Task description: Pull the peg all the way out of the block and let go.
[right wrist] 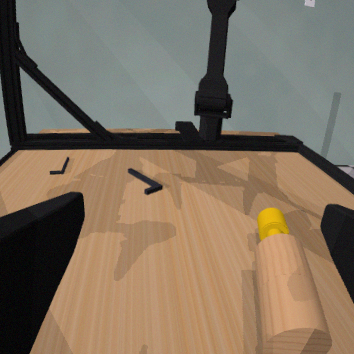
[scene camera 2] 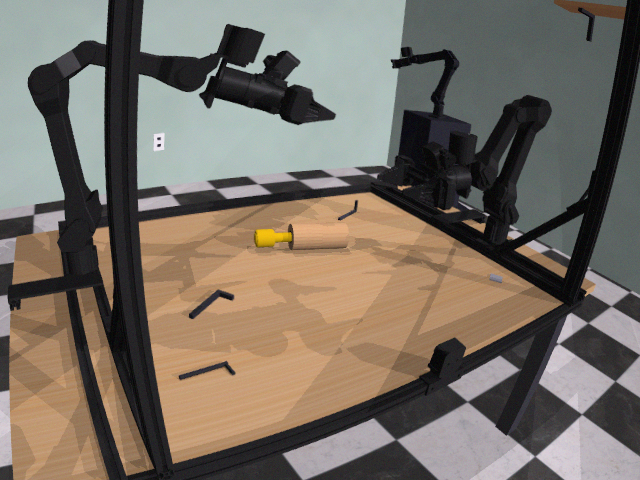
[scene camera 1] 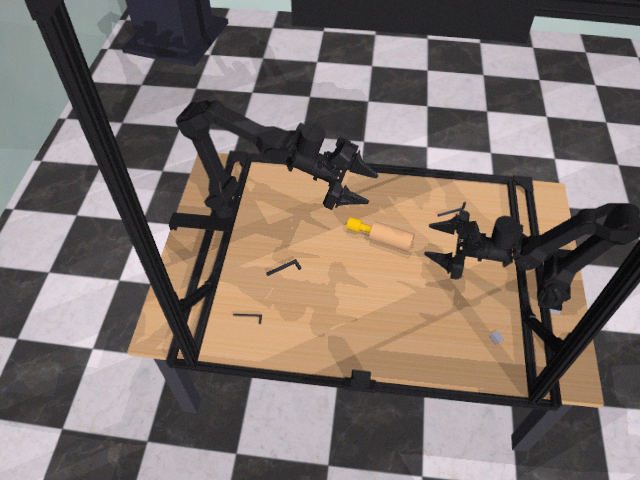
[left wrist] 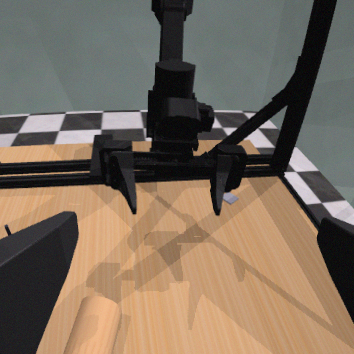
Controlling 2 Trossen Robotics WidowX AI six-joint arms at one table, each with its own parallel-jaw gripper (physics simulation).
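Places are measured from the left arm's base along level axes (x ahead, y left, z up), in centimetres.
Where they show: left gripper, fingertip midpoint: (scene camera 2: 324, 113) (scene camera 1: 373, 189) (left wrist: 202, 227); right gripper, fingertip midpoint: (right wrist: 207, 211) (scene camera 2: 389, 184) (scene camera 1: 426, 239) (left wrist: 176, 212); left arm's base at its link origin: (right wrist: 208, 137) (scene camera 2: 81, 270) (scene camera 1: 223, 212); right arm's base at its link origin: (scene camera 2: 494, 239) (scene camera 1: 549, 298).
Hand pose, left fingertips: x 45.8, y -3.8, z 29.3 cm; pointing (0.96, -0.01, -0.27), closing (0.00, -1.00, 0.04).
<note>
Things, the pixels of their top centre, and the offset from my left fingertips.
- yellow peg at its top centre: (right wrist: 280, 233) (scene camera 2: 285, 229) (scene camera 1: 368, 225) dx -1.9, dy +10.0, dz -26.7 cm
- wooden cylindrical block at its top centre: (right wrist: 294, 271) (left wrist: 84, 340) (scene camera 2: 319, 224) (scene camera 1: 392, 230) dx +5.4, dy +9.3, dz -25.7 cm
- key at its top centre: (scene camera 2: 349, 204) (scene camera 1: 452, 205) dx +20.6, dy +26.0, dz -28.1 cm
- small grey piece at its top centre: (scene camera 2: 496, 277) (left wrist: 229, 196) (scene camera 1: 496, 337) dx +39.3, dy -13.4, dz -31.0 cm
The yellow peg (scene camera 1: 354, 224) (scene camera 2: 264, 238) (right wrist: 272, 220) lies in line with the wooden cylindrical block (scene camera 1: 391, 237) (scene camera 2: 320, 236) (left wrist: 95, 325) (right wrist: 287, 285). Its wide head and part of its thinner neck show outside the block's end; the rest is hidden inside. The peg does not show in the left wrist view. My left gripper (scene camera 1: 372, 188) (scene camera 2: 333, 116) (left wrist: 202, 227) is open and empty, raised well above the table. My right gripper (scene camera 1: 428, 239) (left wrist: 176, 212) (right wrist: 207, 211) is open and empty, beyond the block's right end in scene camera 1.
Dark L-shaped keys (scene camera 1: 281, 267) (scene camera 2: 204, 370) lie toward the left of the table, and another key (scene camera 1: 451, 211) (scene camera 2: 348, 213) lies near the right gripper. A small grey piece (scene camera 1: 496, 337) (scene camera 2: 495, 278) (left wrist: 230, 198) lies at the right. Black frame rails edge the table.
</note>
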